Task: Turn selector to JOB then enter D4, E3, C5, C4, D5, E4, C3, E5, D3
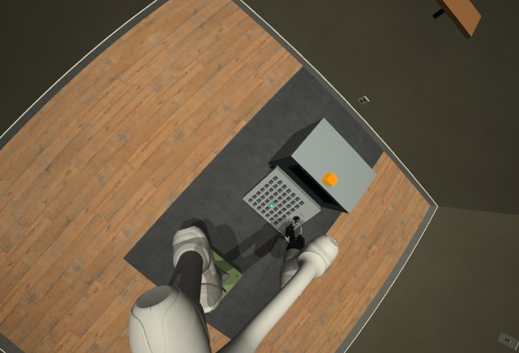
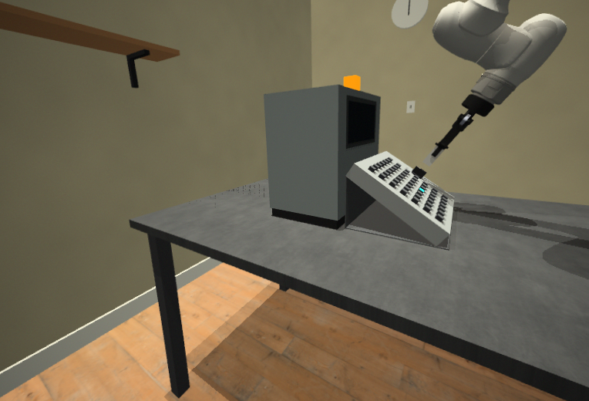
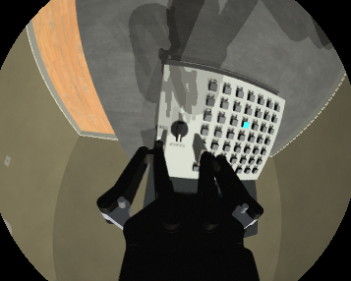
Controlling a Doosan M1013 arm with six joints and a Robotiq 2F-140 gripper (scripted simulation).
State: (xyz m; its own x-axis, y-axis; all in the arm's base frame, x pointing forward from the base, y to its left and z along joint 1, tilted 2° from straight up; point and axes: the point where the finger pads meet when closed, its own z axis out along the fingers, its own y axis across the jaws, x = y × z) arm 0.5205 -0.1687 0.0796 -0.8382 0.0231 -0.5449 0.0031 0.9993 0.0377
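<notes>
The black selector knob is 6 cm below my hand and 4 cm ahead of it. Round my hand: keypad: 11 cm to the left, 11 cm below, 7 cm ahead; then key E4: 16 cm to the left, 9 cm below, 1 cm ahead.
</notes>
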